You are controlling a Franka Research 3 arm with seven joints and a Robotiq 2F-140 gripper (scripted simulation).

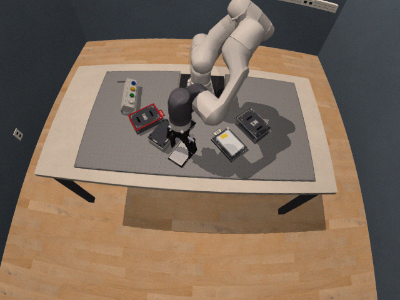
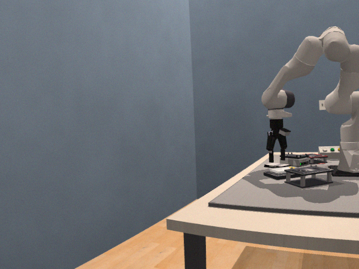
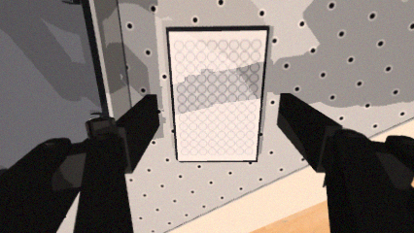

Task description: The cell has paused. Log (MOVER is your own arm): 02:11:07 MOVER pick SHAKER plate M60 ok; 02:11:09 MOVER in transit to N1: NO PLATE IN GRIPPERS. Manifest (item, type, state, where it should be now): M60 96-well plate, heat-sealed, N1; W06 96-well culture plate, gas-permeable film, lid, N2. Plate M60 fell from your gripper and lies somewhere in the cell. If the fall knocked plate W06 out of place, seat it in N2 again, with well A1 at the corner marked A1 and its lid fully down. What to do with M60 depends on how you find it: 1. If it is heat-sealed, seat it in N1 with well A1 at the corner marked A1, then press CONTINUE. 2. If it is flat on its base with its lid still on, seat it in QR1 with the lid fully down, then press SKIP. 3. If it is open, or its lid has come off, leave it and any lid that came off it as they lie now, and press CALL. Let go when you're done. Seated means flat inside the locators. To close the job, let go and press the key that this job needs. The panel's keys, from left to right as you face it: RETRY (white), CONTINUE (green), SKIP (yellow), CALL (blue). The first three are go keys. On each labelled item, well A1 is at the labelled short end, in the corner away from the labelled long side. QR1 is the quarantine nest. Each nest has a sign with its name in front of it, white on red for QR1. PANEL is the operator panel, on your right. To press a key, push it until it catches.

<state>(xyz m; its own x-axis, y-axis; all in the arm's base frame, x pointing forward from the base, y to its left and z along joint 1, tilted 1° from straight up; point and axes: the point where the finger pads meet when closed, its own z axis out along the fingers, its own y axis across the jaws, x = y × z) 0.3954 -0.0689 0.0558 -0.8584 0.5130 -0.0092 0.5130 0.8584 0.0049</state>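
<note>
Right now the plate M60 is 5 cm below my hand. From my hand the other things lie so: plate W06 (7 cm behind, 24 cm to the left, 2 cm below); then shaker block (6 cm behind, 11 cm to the right); then A1 mark (28 cm behind, 37 cm to the left).
</note>
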